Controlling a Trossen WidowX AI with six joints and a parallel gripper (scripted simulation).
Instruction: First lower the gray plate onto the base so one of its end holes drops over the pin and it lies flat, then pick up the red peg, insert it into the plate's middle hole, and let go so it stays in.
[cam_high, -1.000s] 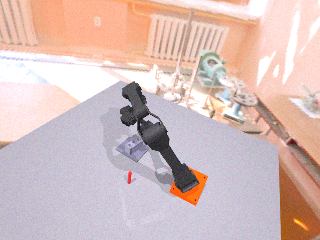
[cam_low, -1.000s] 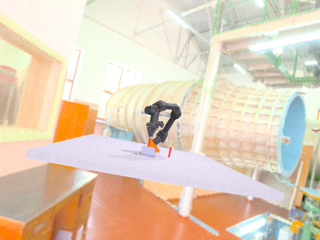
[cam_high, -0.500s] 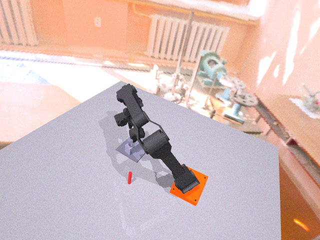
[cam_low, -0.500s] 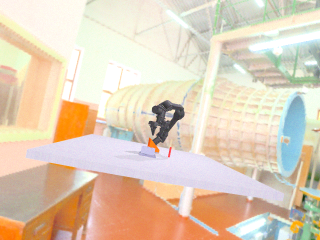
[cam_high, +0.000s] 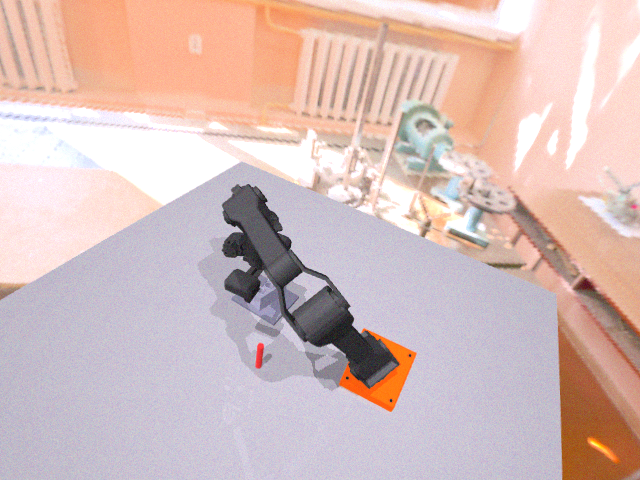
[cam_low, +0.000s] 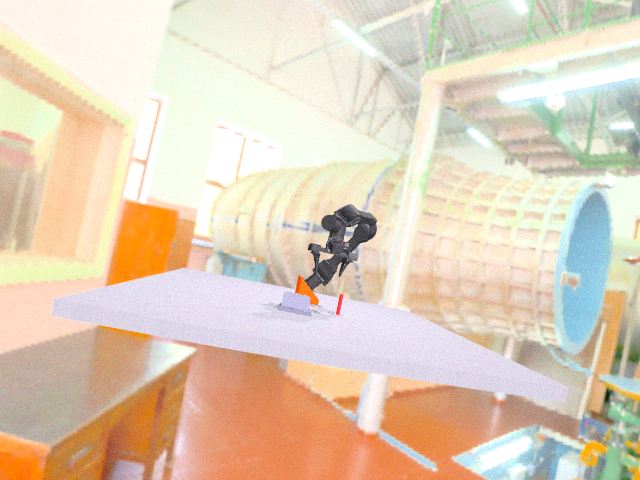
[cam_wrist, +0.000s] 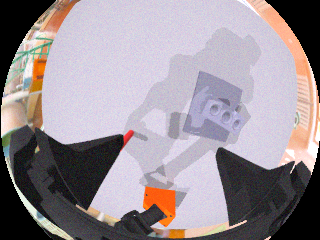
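Right now my gripper tip is 80 mm past the red peg, 70 mm to the right of it and 110 mm above it. The rest, counted from my gripper tip: gray plate (40 mm ahead, 100 mm to the right, 110 mm below); base (50 mm ahead, 80 mm to the right, 140 mm below).
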